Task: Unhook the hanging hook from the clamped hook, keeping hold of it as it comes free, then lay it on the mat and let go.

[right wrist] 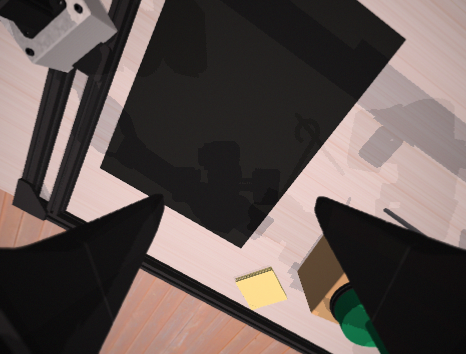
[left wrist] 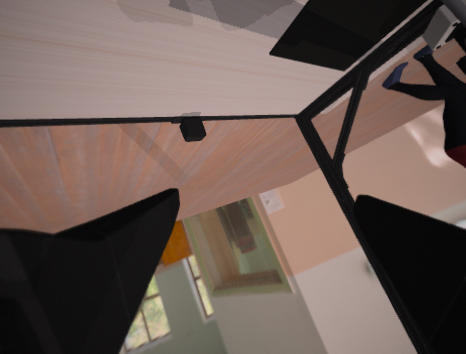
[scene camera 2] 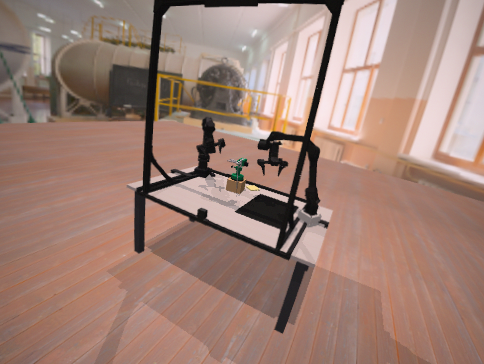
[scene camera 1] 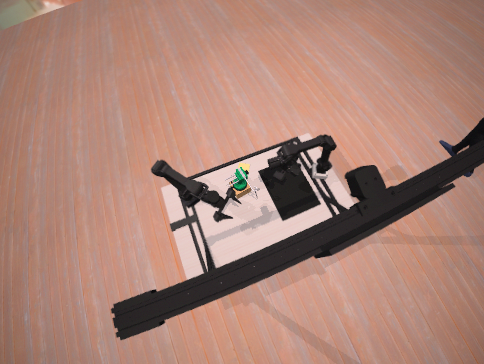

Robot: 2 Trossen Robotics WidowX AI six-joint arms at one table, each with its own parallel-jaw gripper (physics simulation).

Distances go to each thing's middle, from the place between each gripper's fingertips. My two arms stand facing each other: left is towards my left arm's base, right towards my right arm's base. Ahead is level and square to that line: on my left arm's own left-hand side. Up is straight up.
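Labels:
My left hand is 22 cm above the tan block [right wrist: 321, 275], 23 cm short of it and 5 cm to the left of it. Counting from that same left hand, the black mat [scene camera 1: 294, 195] is 26 cm below, 39 cm to the right and 17 cm ahead. My right gripper, meanwhile, is 20 cm above the black mat, 2 cm past it and 5 cm to the left of it. From my right hand, I find the tan block 16 cm below, 28 cm to the left and 4 cm ahead.

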